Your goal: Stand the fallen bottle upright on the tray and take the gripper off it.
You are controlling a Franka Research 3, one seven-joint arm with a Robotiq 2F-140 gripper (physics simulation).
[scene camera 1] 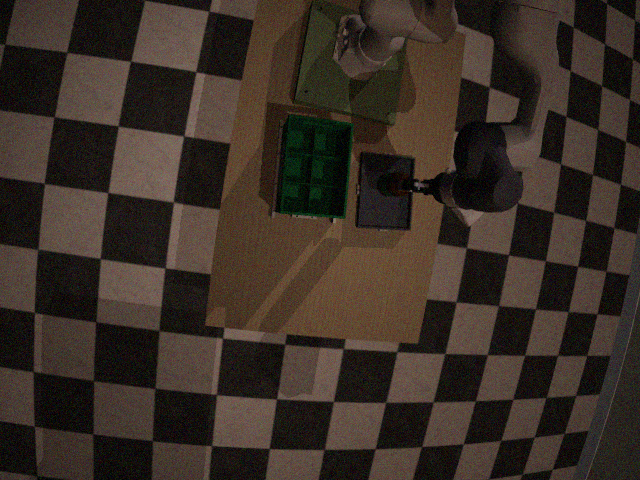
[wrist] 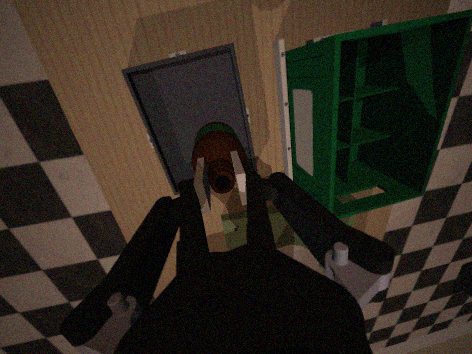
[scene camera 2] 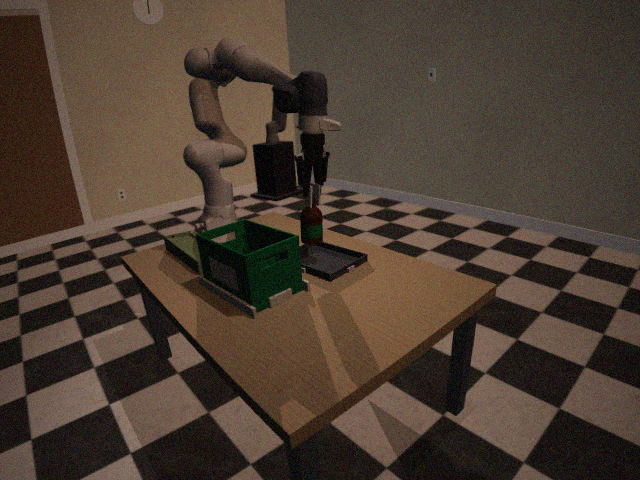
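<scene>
The brown bottle with a green label is upright, neck up, over the dark tray. In the scene camera 2 view its base looks a little above the tray floor, though contact is hard to judge. My gripper points down from above and is shut on the bottle's neck, one finger pad on each side of it. The tray's left part is hidden behind the crate in the scene camera 2 view.
A tall green crate with compartments stands close beside the tray on the wooden table. A green board lies near the arm's base. The tray has a low raised rim.
</scene>
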